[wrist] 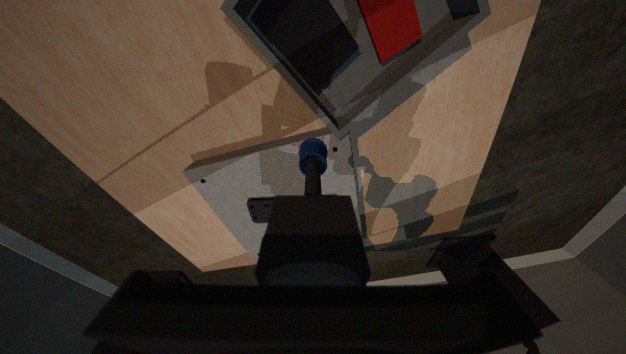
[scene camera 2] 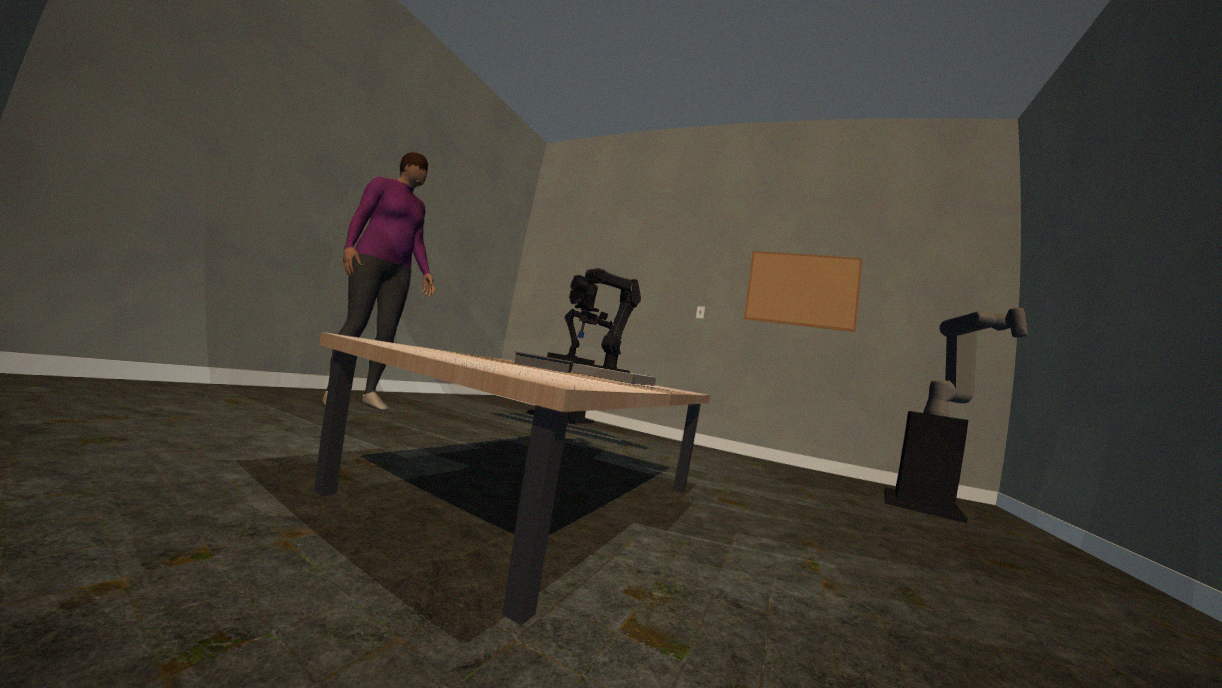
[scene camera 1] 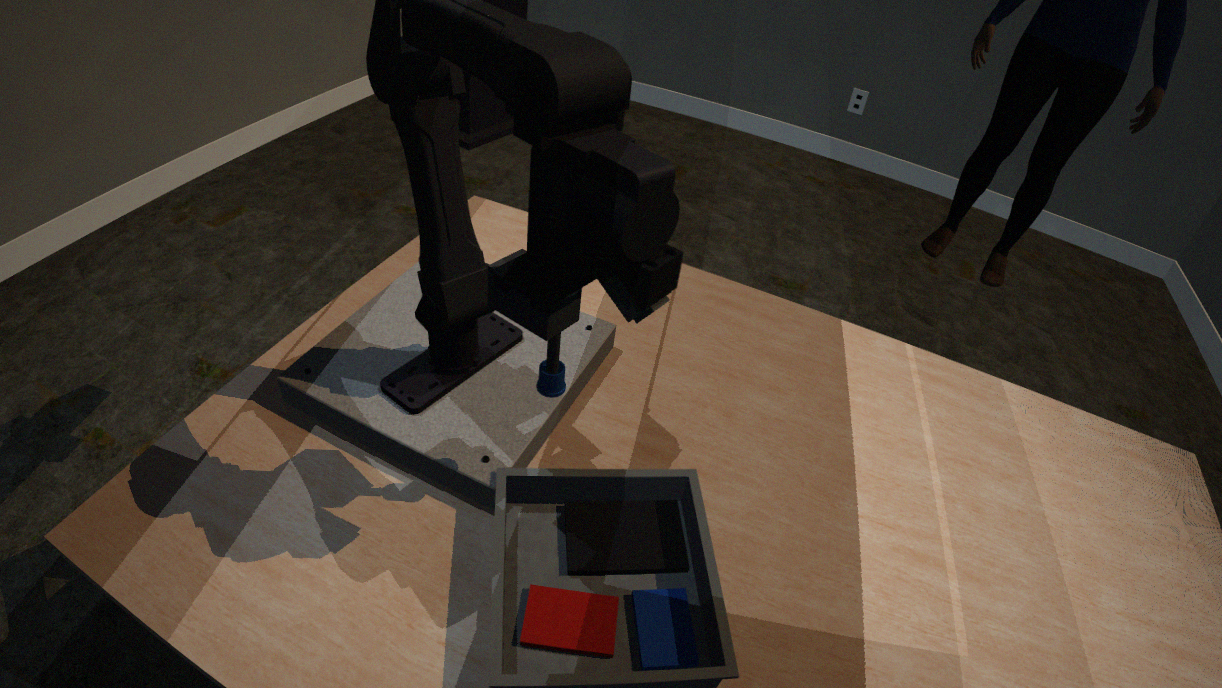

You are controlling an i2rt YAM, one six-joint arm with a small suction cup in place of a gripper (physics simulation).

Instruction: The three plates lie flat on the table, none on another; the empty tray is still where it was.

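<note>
The suction cup [scene camera 1: 549, 385] is holding nothing, and the cup is 20 cm from the middle of a dark plate [scene camera 1: 602, 537], above it. There's a blue plate [scene camera 1: 665, 636] that sits on a grey tray [scene camera 1: 529, 547], and a red plate [scene camera 1: 556, 619] rests on the grey tray too. The wrist view shows the grey tray [wrist: 361, 84], the dark plate [wrist: 316, 46] and the red plate [wrist: 389, 34], but the blue plate is out of frame in the wrist view. Scene camera 2 does not show the red plate, hidden by the grey tray.
</note>
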